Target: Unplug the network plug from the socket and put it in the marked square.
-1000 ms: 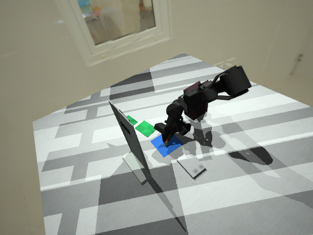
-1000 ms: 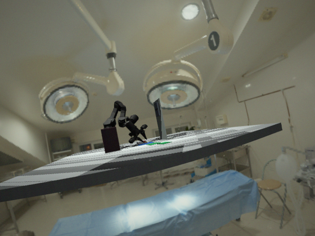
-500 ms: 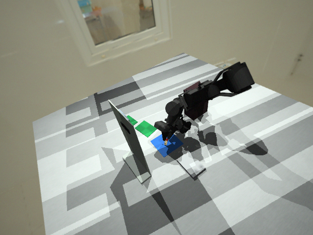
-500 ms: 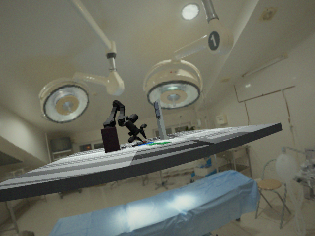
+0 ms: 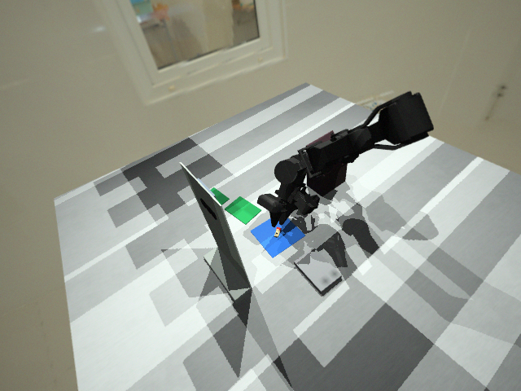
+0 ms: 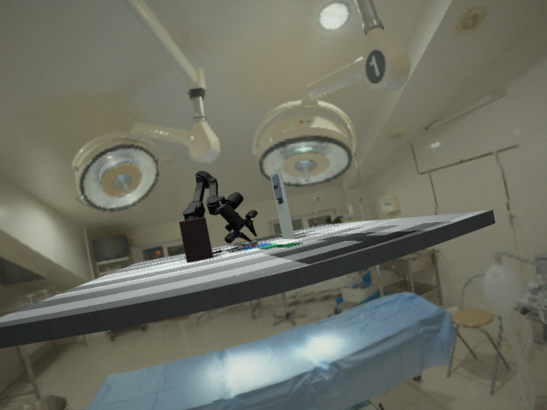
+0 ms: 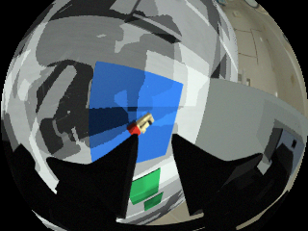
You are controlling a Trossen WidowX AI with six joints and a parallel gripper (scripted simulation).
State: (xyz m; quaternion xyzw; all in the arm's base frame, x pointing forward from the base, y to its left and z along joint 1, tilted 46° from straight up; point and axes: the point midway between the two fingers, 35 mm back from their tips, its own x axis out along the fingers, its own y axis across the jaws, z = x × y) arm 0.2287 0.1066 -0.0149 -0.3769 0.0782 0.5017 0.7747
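My gripper tip is 3 cm above the network plug. Round my gripper tip: flat grey plate: 16 cm to the left, 3 cm below, 2 cm behind; blue square: 3 cm below; grey upright panel: 17 cm ahead, 12 cm above, 3 cm to the left.
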